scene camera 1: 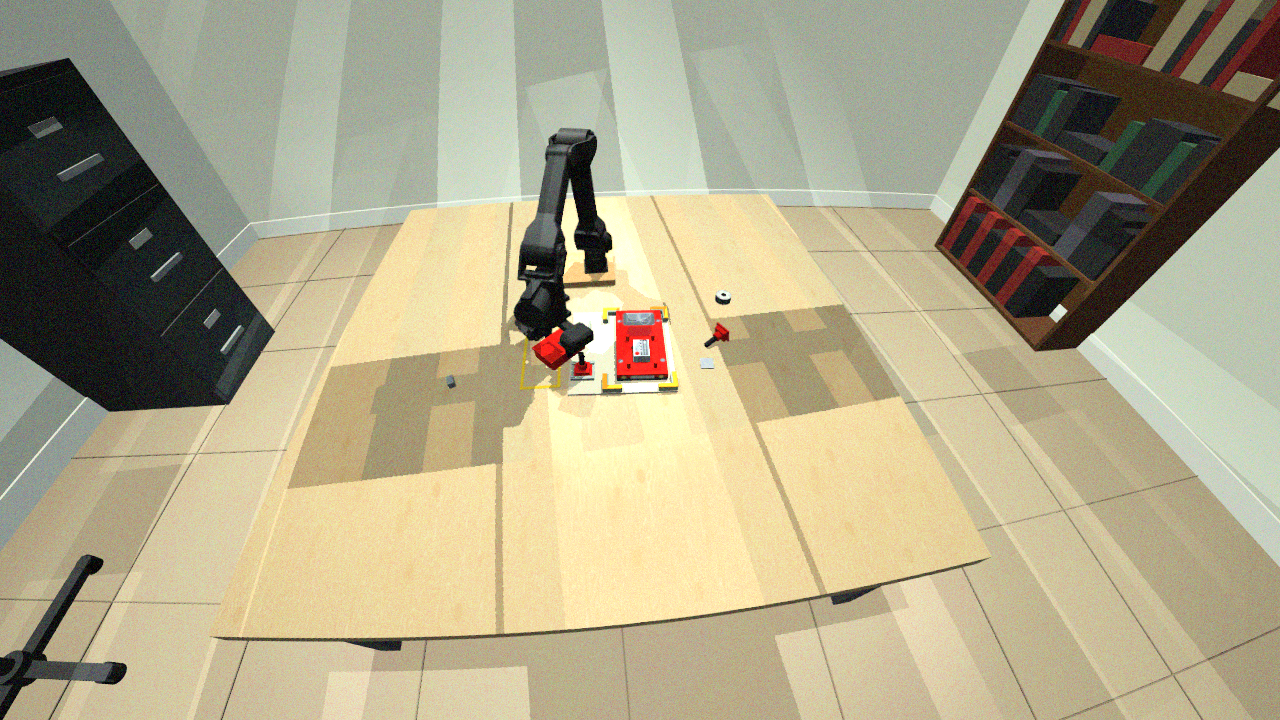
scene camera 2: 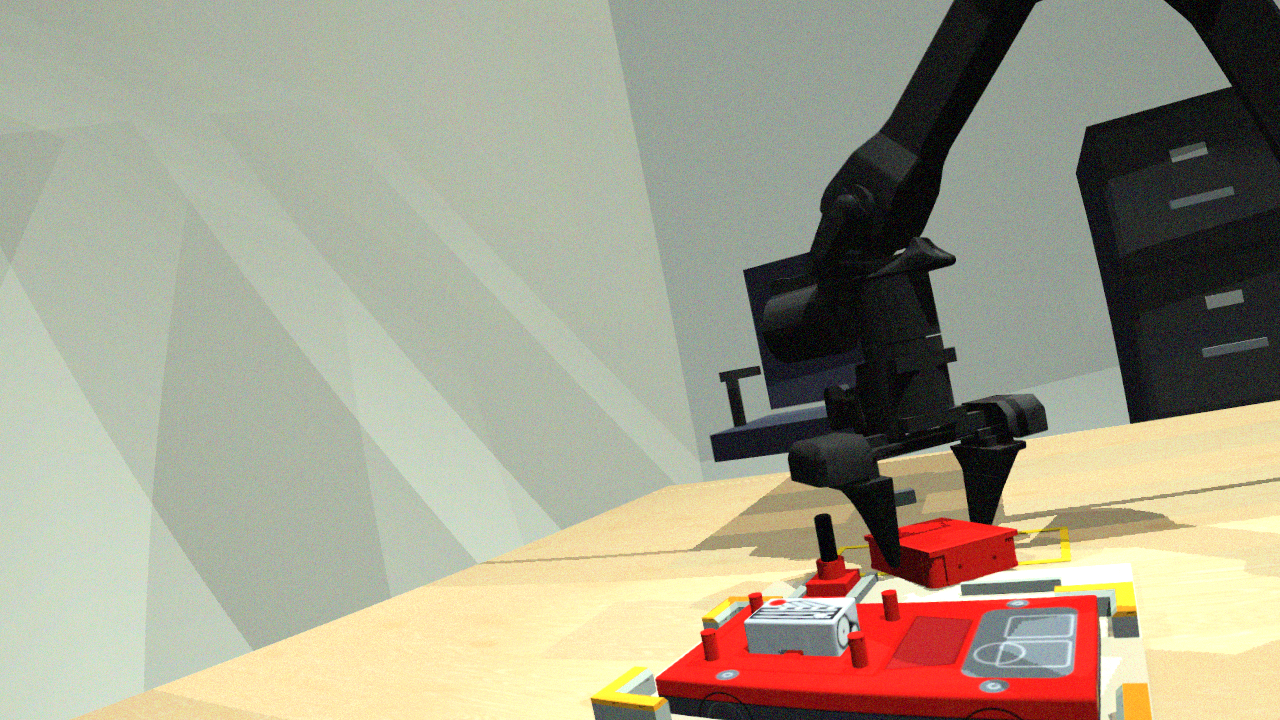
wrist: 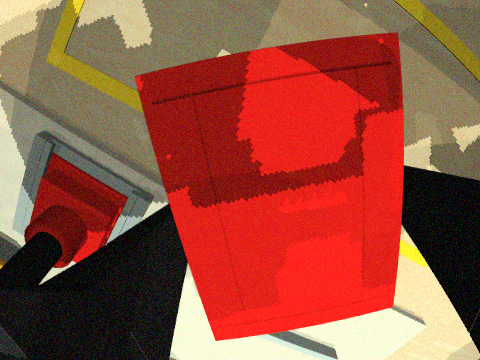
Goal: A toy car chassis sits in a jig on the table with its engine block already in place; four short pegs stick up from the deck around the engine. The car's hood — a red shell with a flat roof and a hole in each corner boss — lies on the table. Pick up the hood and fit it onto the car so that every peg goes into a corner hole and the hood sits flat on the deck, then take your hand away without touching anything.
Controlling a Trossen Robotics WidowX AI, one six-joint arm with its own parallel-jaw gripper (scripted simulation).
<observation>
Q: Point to a red hood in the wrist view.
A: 284, 167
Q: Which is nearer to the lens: the grey engine block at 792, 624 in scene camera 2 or the red hood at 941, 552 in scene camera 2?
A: The grey engine block.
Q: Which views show the gripper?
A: Scene camera 1, scene camera 2 and the wrist view: all of them.
</observation>
